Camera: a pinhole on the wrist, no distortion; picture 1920 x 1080 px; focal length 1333.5 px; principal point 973.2 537.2 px. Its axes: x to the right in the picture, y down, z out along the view. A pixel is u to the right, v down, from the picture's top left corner.
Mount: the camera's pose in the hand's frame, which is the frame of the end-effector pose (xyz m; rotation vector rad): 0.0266 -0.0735 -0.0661 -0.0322 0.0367 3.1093
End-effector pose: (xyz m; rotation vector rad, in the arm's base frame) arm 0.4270 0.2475 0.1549 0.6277 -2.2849 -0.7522
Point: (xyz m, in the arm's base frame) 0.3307 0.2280 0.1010
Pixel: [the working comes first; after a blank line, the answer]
In the camera's frame: -0.0295 -0.0437 0.1609

728.5 175.1
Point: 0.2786 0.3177 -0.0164
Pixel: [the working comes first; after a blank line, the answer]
In the camera's frame: 0.0357 -0.0384 0.3032

1130.1 368.3
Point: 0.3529 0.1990 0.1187
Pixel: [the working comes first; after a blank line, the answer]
In the camera's frame: -0.0390 -0.0303 0.1237

552.5 210.2
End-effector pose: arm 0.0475 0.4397 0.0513 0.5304 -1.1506 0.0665
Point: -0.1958 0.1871 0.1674
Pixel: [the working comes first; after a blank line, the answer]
In the camera's frame: -0.0378 0.0369 0.4156

852.1 655.7
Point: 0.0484 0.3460 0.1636
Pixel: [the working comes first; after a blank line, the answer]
In the camera's frame: -0.0949 -0.0320 0.1383

58.6 228.7
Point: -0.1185 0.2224 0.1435
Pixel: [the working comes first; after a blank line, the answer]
In the camera's frame: -0.0398 0.0371 0.3273

811.2 688.2
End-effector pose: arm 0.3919 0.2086 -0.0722 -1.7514 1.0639 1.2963
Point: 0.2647 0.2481 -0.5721
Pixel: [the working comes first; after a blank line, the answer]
In the camera's frame: -0.4265 -0.2111 0.2729

outside the picture
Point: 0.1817 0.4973 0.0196
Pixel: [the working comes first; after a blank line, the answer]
In the camera's frame: 0.2044 -0.1225 0.3878

1676.0 115.8
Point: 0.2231 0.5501 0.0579
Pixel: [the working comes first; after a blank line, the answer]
In the camera's frame: 0.2431 -0.0588 0.4081

1767.3 345.0
